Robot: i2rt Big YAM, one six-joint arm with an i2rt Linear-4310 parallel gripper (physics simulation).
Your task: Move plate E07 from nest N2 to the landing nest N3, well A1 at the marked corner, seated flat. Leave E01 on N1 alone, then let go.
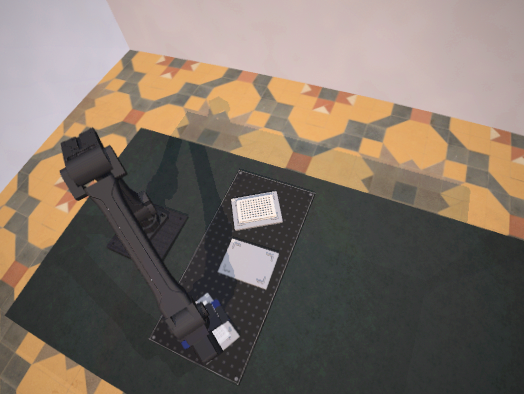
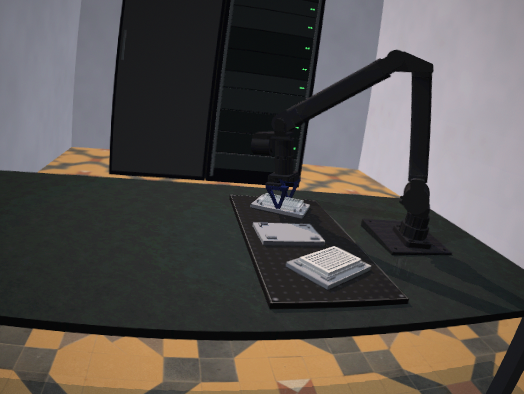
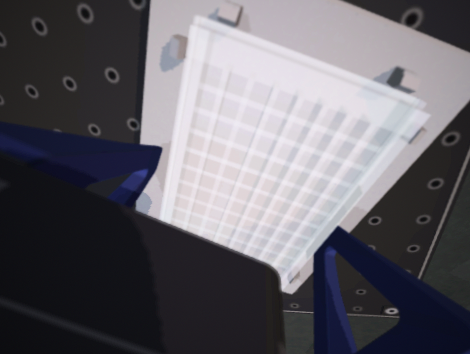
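Note:
A clear gridded well plate (image 1: 223, 332) (image 2: 295, 204) (image 3: 260, 150) lies among the corner posts of a pale nest (image 3: 310, 35) at one end of the black perforated board. My gripper (image 1: 201, 324) (image 2: 285, 201) (image 3: 243, 195) is open, one blue finger on each side of this plate, with nothing held. Whether the fingertips reach down to plate height is hard to tell. The middle nest (image 1: 248, 264) (image 2: 290, 233) holds no plate. An opaque white well plate (image 1: 256, 208) (image 2: 332, 260) lies on the nest (image 1: 279, 213) (image 2: 305, 274) at the other end. No plate or nest labels are readable; the A1 mark cannot be made out.
The black perforated board (image 1: 295, 200) (image 2: 285, 295) carries all three nests on the dark green table (image 1: 400, 300) (image 2: 125, 260). The arm's base plate (image 1: 172, 225) (image 2: 380, 232) stands beside the board. A dark cabinet (image 2: 165, 90) and a server rack stand beyond the table.

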